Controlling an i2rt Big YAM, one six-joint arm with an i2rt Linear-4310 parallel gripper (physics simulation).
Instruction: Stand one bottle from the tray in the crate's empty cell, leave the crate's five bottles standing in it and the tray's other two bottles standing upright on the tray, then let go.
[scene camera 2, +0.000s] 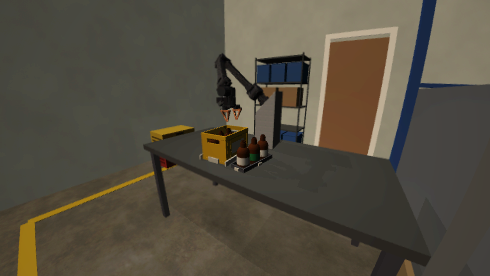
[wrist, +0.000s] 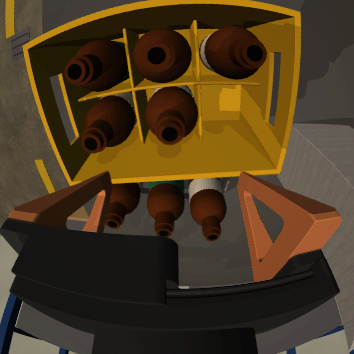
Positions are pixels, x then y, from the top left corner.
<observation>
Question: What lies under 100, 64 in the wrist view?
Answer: A green-labelled bottle.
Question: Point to a brown white-labelled bottle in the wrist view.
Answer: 207, 205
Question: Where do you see my gripper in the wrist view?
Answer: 174, 178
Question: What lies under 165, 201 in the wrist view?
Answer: A green-labelled bottle.
</observation>
